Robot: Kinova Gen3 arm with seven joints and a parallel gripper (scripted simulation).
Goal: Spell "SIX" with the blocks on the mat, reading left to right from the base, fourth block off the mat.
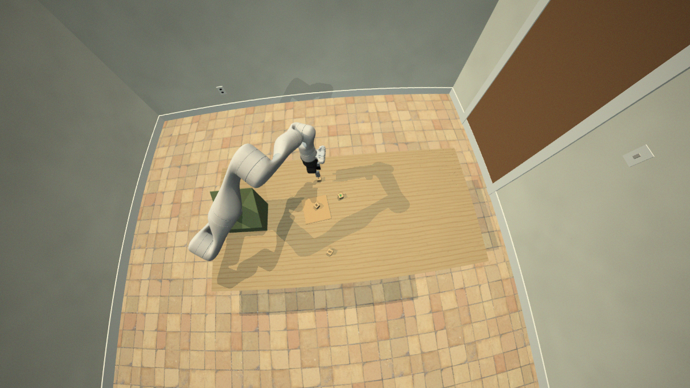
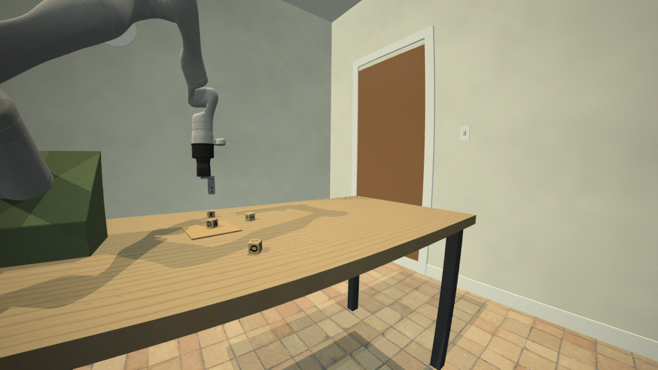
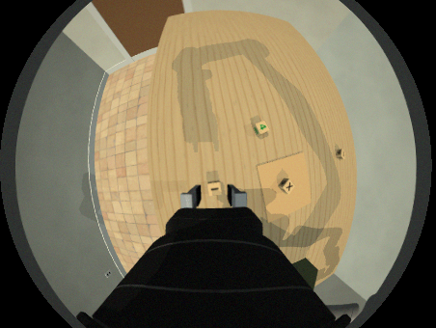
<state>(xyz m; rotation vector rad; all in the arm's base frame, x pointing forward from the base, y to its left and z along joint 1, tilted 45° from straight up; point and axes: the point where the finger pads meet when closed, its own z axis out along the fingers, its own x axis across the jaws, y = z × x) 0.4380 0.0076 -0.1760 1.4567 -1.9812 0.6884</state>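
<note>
The tan mat lies 170 mm to the right of my hand, 100 mm below it and 60 mm behind it. Round my hand: tan block: 410 mm to the right, 90 mm below, 30 mm behind.
</note>
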